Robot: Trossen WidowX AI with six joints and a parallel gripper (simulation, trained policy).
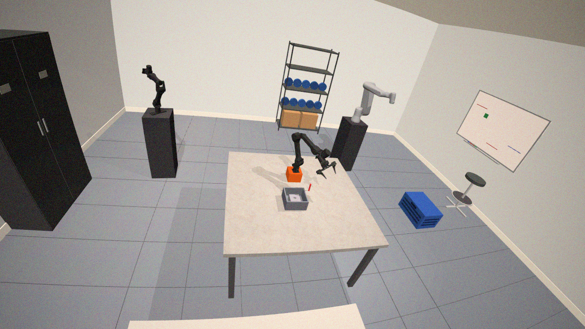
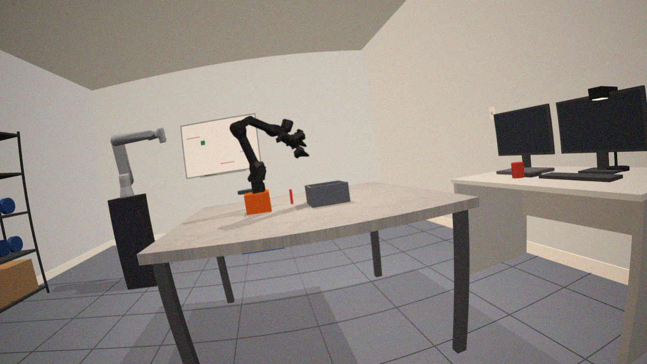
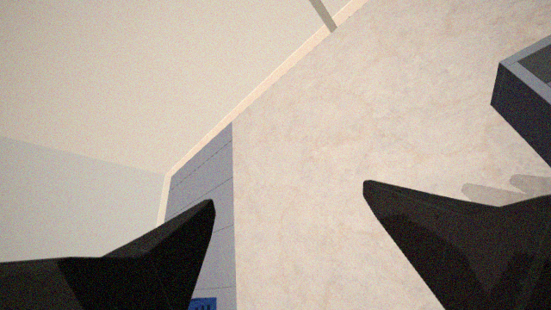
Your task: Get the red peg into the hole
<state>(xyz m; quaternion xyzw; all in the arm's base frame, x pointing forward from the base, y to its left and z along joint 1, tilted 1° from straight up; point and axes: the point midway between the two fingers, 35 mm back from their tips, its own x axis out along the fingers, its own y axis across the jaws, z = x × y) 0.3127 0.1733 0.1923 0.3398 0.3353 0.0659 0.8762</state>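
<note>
My gripper tip is now 150 mm past the red peg, 80 mm to the left of it and 240 mm above it. From my gripper tip the other things lie so: grey box (280 mm to the right, 260 mm below).
</note>
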